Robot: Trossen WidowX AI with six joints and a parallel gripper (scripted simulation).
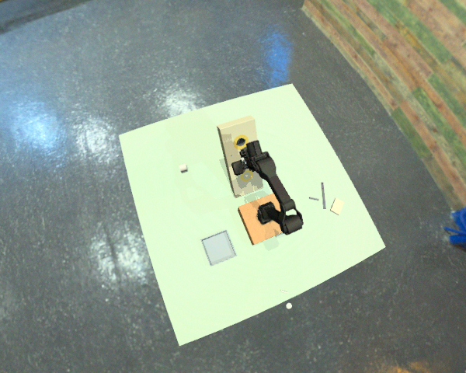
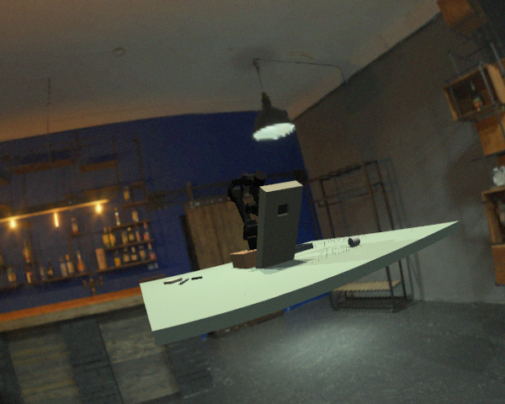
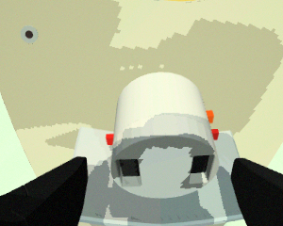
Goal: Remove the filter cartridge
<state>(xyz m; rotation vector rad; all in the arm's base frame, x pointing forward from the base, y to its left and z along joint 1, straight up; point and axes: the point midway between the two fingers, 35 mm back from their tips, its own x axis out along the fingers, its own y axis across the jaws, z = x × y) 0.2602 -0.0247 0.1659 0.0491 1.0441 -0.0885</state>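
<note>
Right now my gripper tip is 10 mm short of the round filter cartridge and 10 mm above it. From my gripper tip the other things lie so: small tan plate: 430 mm to the right, 420 mm behind, 210 mm below; small white cylinder: 290 mm to the left, 210 mm ahead, 200 mm below; grey tray: 310 mm to the left, 300 mm behind, 210 mm below.
</note>
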